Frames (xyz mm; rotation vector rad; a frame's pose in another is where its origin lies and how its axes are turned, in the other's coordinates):
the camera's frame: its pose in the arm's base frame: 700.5 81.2 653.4 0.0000 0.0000 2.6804
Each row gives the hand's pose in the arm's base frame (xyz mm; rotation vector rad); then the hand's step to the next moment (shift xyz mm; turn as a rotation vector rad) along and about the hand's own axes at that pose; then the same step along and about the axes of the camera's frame.
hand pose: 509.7 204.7 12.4 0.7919 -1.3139 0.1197
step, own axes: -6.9 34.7 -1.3 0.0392 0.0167 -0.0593
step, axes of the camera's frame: 29.3 -17.6 9.4 -0.0312 -0.0524 0.0402
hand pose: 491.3 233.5 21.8 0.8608 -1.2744 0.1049
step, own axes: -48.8 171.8 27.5 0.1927 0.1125 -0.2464
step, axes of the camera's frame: 167.1 -51.8 45.3 -0.1102 -0.2286 0.2147
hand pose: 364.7 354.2 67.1 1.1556 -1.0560 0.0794
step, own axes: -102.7 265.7 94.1 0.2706 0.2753 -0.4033
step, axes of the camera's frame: 275.5 31.8 114.4 -0.0867 -0.3962 0.3836
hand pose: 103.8 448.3 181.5 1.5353 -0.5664 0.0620
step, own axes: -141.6 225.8 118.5 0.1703 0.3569 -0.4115
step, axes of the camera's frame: 196.1 159.0 146.1 0.0368 -0.3836 0.4209
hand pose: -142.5 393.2 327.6 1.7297 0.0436 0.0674
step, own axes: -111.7 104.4 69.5 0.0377 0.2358 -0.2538
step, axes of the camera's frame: 55.1 130.8 89.8 0.0798 -0.2004 0.2737
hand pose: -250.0 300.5 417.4 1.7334 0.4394 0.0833
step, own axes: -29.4 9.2 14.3 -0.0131 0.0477 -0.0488
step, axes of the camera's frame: 7.7 31.1 11.2 0.0285 -0.0240 0.0587
